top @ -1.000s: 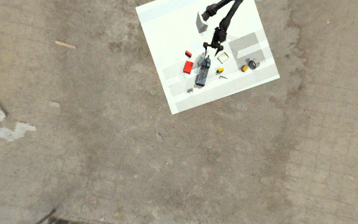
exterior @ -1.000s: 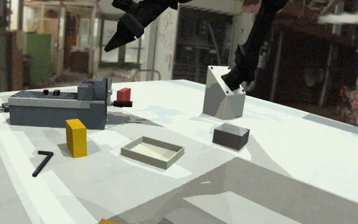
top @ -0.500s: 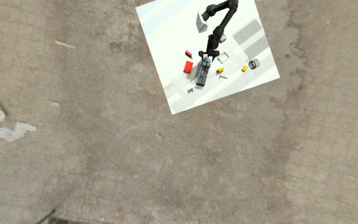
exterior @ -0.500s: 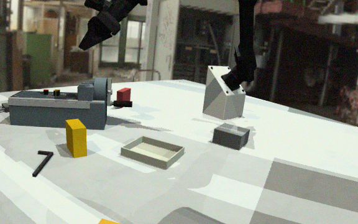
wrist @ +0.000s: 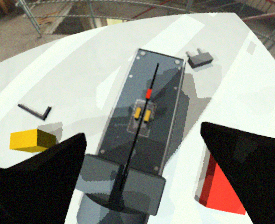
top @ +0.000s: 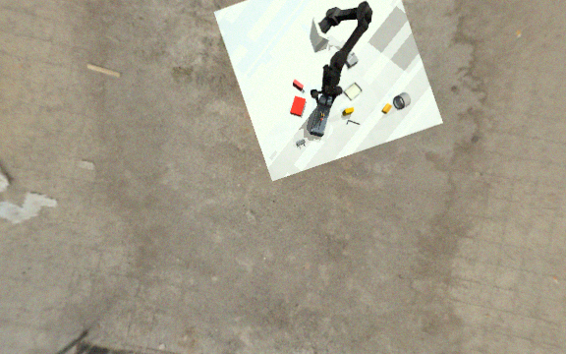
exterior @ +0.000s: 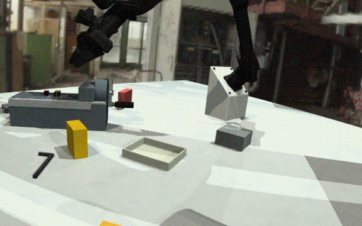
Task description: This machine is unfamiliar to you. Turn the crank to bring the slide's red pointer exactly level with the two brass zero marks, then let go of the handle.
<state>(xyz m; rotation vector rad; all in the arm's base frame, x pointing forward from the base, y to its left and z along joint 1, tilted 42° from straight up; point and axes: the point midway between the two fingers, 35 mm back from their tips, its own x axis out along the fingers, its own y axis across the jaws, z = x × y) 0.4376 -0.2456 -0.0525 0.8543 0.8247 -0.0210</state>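
The dark crank handle is 11 cm to the left of my gripper tip, 10 cm below it and 10 cm behind it. Also, from my gripper tip: flat red block: 14 cm below, 12 cm to the right, 12 cm behind; then red pointer: 7 cm below, 6 cm ahead, 4 cm to the right; then yellow block: 17 cm to the left, 13 cm below, 8 cm ahead.
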